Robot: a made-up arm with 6 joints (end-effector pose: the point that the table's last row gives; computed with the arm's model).
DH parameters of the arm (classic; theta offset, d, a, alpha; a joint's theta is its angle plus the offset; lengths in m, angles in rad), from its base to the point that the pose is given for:
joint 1: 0 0.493 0 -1.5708
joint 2: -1.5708 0 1.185 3.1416
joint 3: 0 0 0 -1.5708
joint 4: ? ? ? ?
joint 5: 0 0.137 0 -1.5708
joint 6: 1.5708 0 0 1.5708
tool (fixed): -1.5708 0 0 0
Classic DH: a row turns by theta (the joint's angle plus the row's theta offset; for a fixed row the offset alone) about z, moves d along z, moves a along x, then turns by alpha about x.
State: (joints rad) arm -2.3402 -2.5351 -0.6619 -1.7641 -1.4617 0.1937
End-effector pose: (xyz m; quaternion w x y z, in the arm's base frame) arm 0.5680 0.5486 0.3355 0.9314 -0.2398 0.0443 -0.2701
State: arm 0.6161 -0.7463 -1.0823 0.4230 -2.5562 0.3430
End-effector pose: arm 0.0571 -0.1126 1.1481 0.1050 -0.4070 0.9073 0.0127
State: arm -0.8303 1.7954 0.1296 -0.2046 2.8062 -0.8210
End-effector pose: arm 0.6096 -0.8658 -0.5776 0.7823 0.0414 -0.5914 -0.1912
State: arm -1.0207 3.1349 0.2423 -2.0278 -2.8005 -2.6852
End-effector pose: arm -0.3721 0.7224 -0.7732 0.8980 0.2640 -0.1440 -0.3210
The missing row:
joint 4: 0 -0.813 0 1.5708
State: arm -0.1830 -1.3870 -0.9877 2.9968 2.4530 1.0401
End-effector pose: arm -0.3919 0.2104 1.0439 0.1820 0.4956 0.4428 -0.7247
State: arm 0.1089 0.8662 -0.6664 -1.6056 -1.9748 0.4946
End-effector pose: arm 0.7918 0.0914 0.4429 0.0318 0.6764 0.6615 0.3224
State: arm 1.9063 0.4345 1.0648 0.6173 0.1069 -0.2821
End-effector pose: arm -0.2596 1.0838 2.1111 0.5576 0.1902 -0.3382 0.7339
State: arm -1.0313 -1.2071 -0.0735 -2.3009 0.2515 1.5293
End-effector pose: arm -0.2662 0.6225 1.6078 0.7441 0.1034 -0.5849 -0.3058
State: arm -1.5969 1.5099 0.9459 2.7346 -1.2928 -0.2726
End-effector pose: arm 0.0762 -1.9015 0.1764 0.0930 0.5403 -0.7163 0.4316
